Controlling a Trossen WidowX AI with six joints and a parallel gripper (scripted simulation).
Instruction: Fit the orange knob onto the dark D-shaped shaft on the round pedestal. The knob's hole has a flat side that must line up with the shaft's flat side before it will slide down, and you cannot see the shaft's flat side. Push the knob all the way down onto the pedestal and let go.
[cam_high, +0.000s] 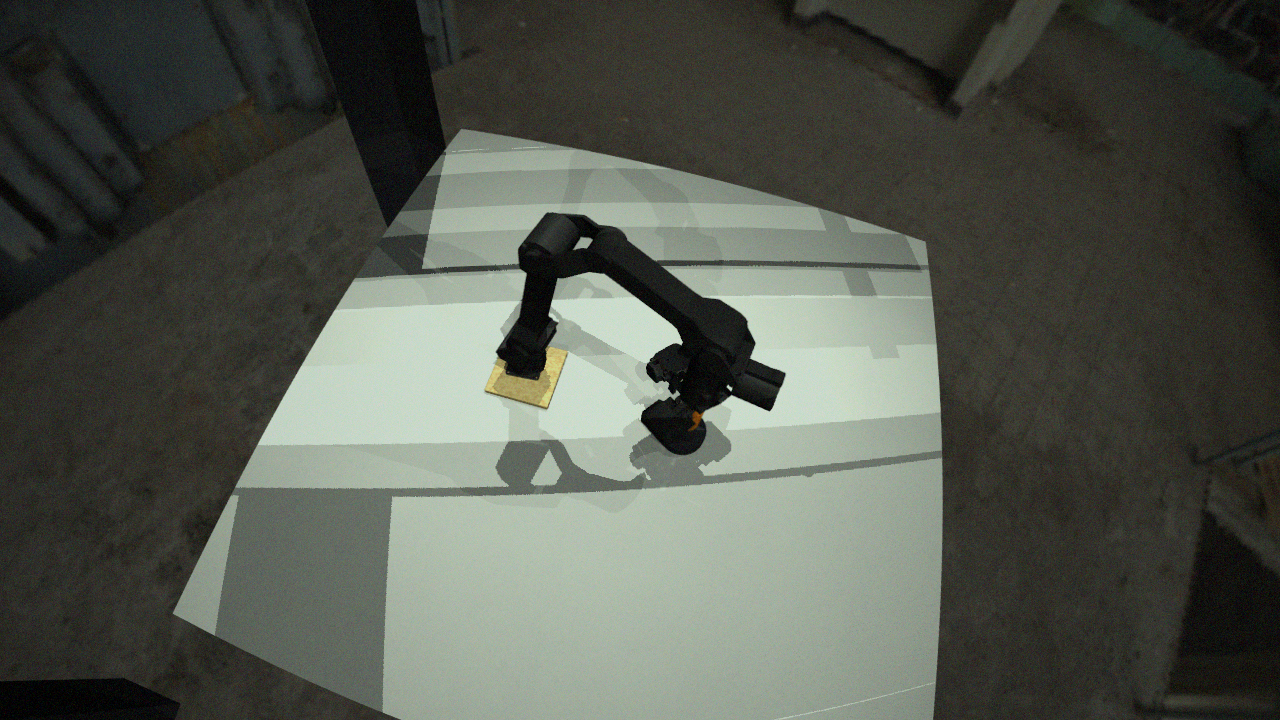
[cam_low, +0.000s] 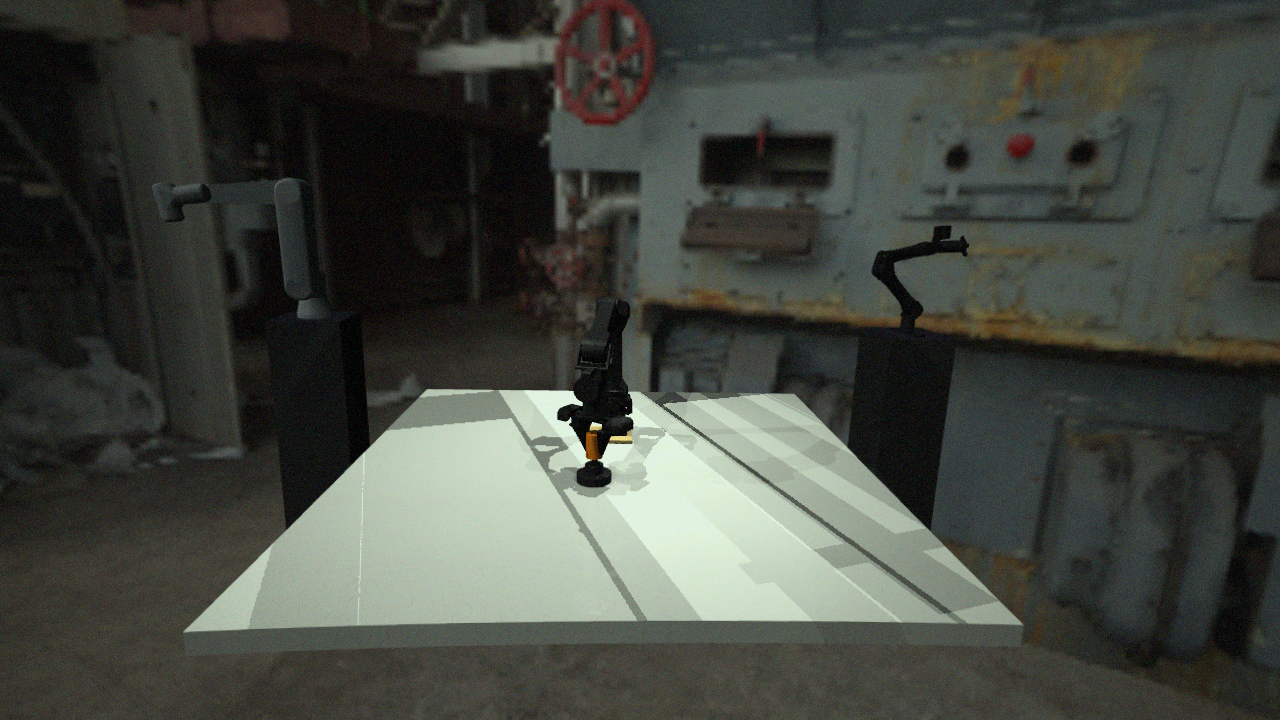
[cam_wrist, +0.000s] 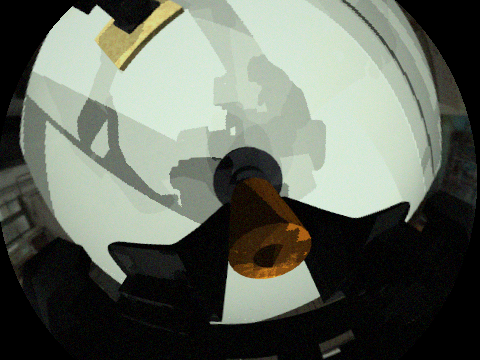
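Now: the orange knob 20 mm above my gripper tip. Round my gripper tip: round pedestal: 40 mm below.
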